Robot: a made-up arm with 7 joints. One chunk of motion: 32 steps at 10 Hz.
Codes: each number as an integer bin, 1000 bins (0 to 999) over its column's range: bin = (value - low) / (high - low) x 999, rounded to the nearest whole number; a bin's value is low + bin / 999 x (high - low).
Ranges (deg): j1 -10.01..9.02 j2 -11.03..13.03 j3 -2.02..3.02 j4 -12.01..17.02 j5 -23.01..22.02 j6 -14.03..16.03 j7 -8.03..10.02
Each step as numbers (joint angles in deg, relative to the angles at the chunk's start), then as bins.
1 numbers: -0.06 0.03 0.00 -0.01 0.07 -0.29 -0.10
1 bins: 522 459 400 413 512 457 439
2 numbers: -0.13 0.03 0.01 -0.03 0.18 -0.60 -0.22
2 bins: 519 459 402 412 514 446 432
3 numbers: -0.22 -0.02 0.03 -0.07 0.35 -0.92 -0.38
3 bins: 514 457 406 411 518 436 423
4 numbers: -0.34 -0.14 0.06 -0.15 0.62 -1.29 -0.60
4 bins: 508 452 412 408 524 423 411
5 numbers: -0.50 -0.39 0.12 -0.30 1.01 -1.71 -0.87
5 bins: 499 442 424 403 533 409 396
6 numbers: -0.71 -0.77 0.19 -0.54 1.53 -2.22 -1.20
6 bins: 488 426 438 395 544 392 378
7 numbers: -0.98 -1.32 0.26 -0.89 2.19 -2.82 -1.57
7 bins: 474 403 452 383 559 373 358
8 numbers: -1.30 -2.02 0.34 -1.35 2.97 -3.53 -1.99
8 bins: 457 374 468 367 576 349 334
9 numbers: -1.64 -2.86 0.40 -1.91 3.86 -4.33 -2.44
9 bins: 439 339 480 348 596 322 309
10 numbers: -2.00 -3.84 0.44 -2.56 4.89 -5.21 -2.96
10 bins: 420 299 488 325 619 293 281
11 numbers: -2.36 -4.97 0.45 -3.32 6.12 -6.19 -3.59
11 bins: 402 252 490 299 646 261 246
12 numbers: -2.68 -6.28 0.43 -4.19 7.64 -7.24 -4.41
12 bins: 385 197 486 269 680 226 200
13 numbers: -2.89 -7.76 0.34 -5.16 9.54 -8.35 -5.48
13 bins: 374 136 468 236 722 189 141
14 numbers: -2.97 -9.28 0.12 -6.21 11.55 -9.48 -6.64
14 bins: 370 73 424 200 767 151 77
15 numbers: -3.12 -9.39 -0.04 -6.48 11.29 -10.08 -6.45
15 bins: 362 68 392 190 761 131 87
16 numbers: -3.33 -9.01 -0.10 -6.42 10.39 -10.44 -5.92
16 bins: 351 84 381 192 741 119 117
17 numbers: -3.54 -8.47 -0.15 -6.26 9.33 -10.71 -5.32
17 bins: 340 106 371 198 717 110 150
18 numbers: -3.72 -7.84 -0.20 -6.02 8.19 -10.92 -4.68
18 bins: 330 132 361 206 692 103 185
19 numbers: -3.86 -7.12 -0.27 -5.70 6.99 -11.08 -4.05
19 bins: 323 162 347 217 666 98 220
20 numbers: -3.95 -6.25 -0.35 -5.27 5.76 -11.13 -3.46
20 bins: 318 198 331 232 638 96 253
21 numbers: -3.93 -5.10 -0.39 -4.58 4.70 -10.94 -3.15
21 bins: 319 246 323 256 615 103 270
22 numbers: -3.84 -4.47 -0.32 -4.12 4.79 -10.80 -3.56
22 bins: 324 272 337 272 617 107 247
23 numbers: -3.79 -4.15 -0.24 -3.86 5.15 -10.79 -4.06
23 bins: 327 286 353 280 625 108 220
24 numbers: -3.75 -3.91 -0.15 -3.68 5.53 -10.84 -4.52
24 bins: 329 296 371 287 633 106 194
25 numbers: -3.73 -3.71 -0.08 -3.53 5.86 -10.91 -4.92
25 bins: 330 304 385 292 640 104 172
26 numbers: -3.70 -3.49 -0.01 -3.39 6.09 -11.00 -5.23
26 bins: 331 313 398 297 646 101 155
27 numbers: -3.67 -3.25 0.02 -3.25 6.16 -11.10 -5.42
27 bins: 333 323 404 301 647 97 144
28 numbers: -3.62 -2.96 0.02 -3.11 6.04 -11.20 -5.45
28 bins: 335 335 404 306 644 94 143
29 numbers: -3.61 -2.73 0.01 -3.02 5.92 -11.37 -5.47
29 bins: 336 345 402 309 642 88 142
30 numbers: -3.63 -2.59 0.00 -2.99 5.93 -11.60 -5.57
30 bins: 335 350 400 310 642 81 136
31 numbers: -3.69 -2.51 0.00 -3.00 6.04 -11.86 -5.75
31 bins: 332 354 400 310 644 72 126
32 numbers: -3.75 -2.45 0.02 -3.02 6.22 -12.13 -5.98
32 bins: 329 356 404 309 648 63 113
